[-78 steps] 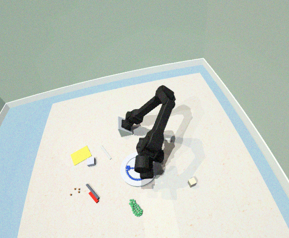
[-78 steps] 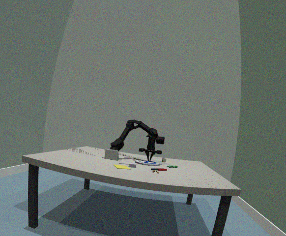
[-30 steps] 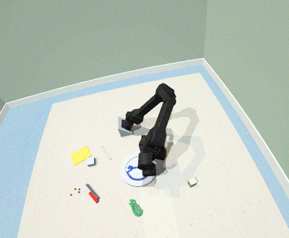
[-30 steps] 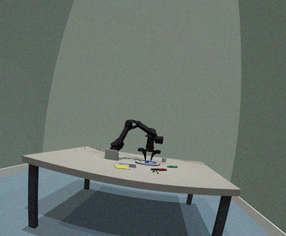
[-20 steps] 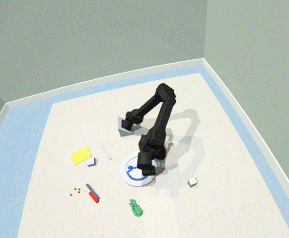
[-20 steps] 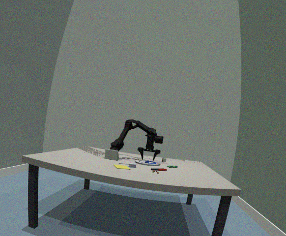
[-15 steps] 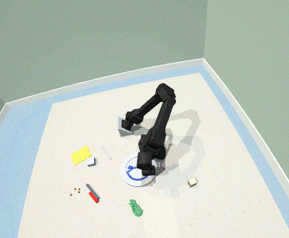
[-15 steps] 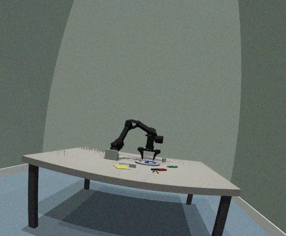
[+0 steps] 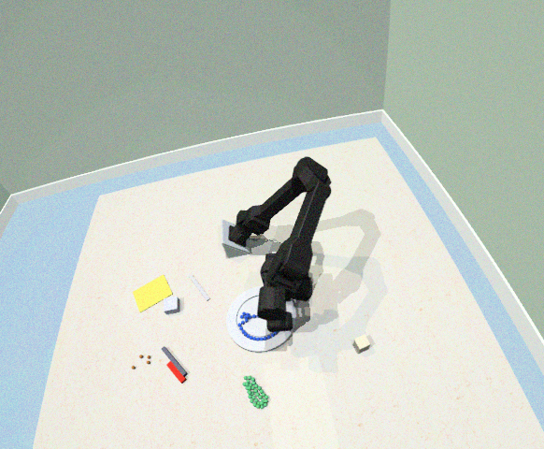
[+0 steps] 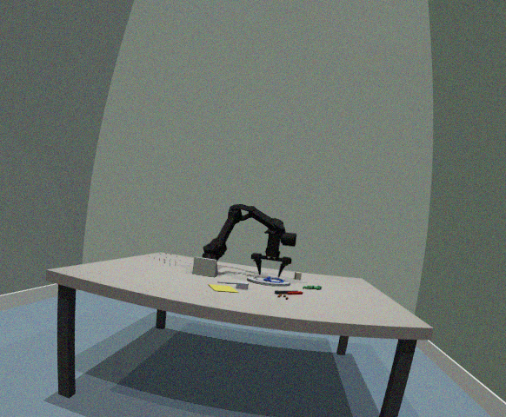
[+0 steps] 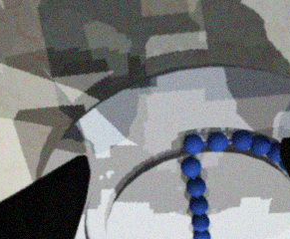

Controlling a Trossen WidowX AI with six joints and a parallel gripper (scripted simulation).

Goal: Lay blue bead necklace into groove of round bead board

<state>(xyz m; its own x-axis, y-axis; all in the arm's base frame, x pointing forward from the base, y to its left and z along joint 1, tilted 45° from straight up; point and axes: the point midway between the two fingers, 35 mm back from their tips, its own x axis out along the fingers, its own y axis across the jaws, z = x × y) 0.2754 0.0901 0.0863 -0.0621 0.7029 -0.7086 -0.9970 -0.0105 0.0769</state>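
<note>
Now: the round bead board 60 mm to the right of my gripper tip, 10 mm below it and 10 mm ahead of it. Round my gripper tip: grey tool: 310 mm to the right, 130 mm ahead, 20 mm below; cream cube: 200 mm to the left, 130 mm ahead; stick: 260 mm to the right, 120 mm behind, 20 mm below.
</note>
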